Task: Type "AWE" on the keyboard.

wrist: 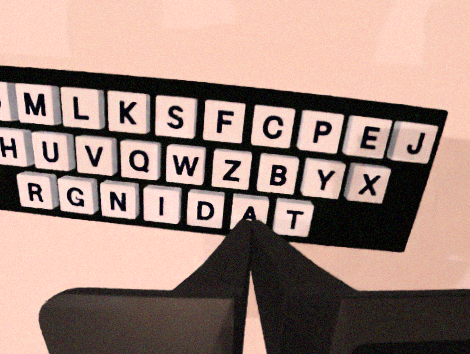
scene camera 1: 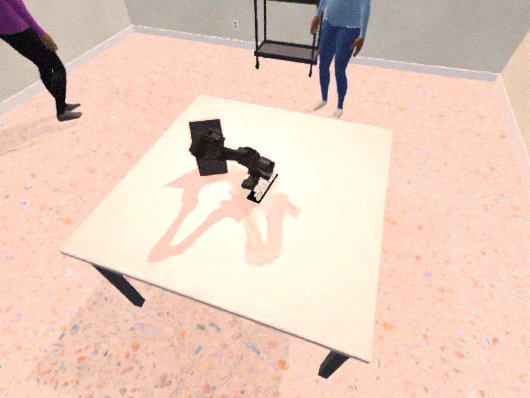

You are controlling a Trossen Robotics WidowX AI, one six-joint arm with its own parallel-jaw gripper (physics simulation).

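Places are measured from the arm's base along level axes (x ahead, y left, z up), in metres.
Pixels of known places: gripper, between the fingertips: (wrist: pixel 249 229) (scene camera 1: pixel 256 185).
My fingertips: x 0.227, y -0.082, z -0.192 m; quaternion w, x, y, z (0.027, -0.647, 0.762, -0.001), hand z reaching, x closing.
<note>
Ahead of a thing's pixels: the offset from my fingertips to its top centre. "spot": to the spot under its first point. Level surfaces: height alone.
The black keyboard @(spot: 0.078 m right, 0.010 m ahead, 0.015 m down) (scene camera 1: pixel 254 199) (wrist: pixel 360 227) with white letter keys lies on the table, slightly tilted in the wrist view. The A key @(0.001 m right, 0.002 m ahead, 0.009 m down) (wrist: pixel 249 207) is in the bottom row between D and T. The W key @(0.024 m left, 0.029 m ahead, 0.009 m down) (wrist: pixel 185 165) is in the middle row between Q and Z. The E key @(0.054 m right, 0.031 m ahead, 0.009 m down) (wrist: pixel 368 137) is in the top row between P and J. My gripper (wrist: pixel 249 229) is shut with nothing between its fingers. In the wrist view its tips overlap the lower part of the A key and hide it; whether they touch it I cannot tell.
The white table @(0.025 m down) (scene camera 1: pixel 320 280) carries the arm's black base plate (scene camera 1: pixel 213 167) at its back left. A person in blue (scene camera 1: pixel 335 55) and a black cart (scene camera 1: pixel 287 51) stand behind the table. A person in purple and black (scene camera 1: pixel 47 65) stands at the left.
</note>
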